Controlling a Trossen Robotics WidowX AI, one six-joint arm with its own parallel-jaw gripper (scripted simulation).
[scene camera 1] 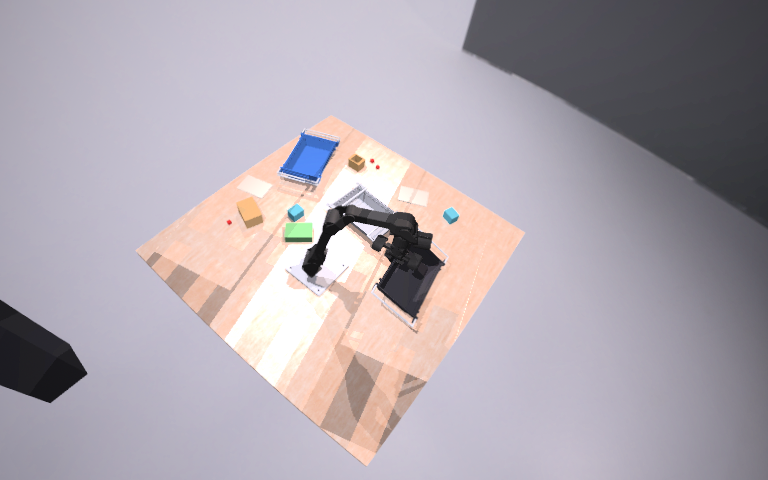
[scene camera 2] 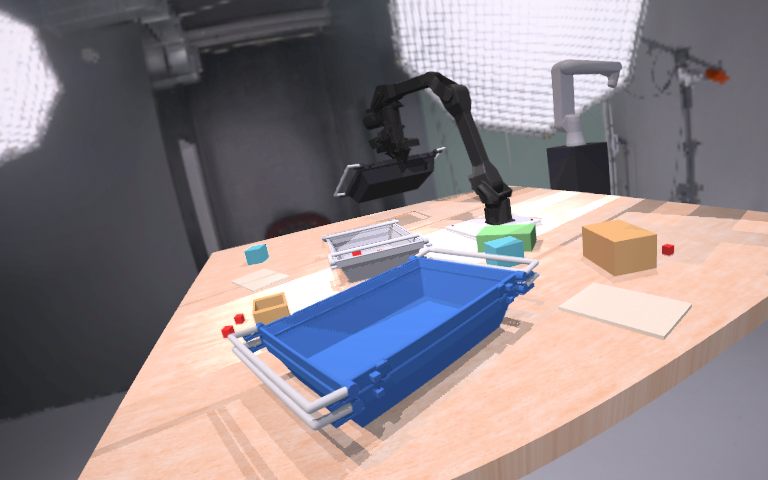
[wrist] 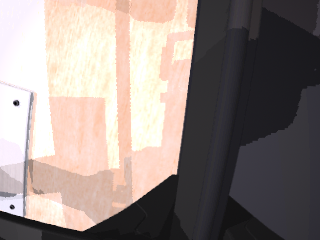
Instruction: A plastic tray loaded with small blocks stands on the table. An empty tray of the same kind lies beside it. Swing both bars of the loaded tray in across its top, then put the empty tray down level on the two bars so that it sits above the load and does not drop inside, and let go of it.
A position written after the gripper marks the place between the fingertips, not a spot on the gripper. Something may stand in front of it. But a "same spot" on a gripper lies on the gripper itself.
Labels:
gripper: scene camera 1; scene camera 2 401, 172; wrist
black tray: scene camera 1; scene camera 2; wrist 243, 136
same spot on gripper: (wrist: 155, 207) = (scene camera 1: 394, 257)
same spot on black tray: (scene camera 1: 407, 289) = (scene camera 2: 401, 189)

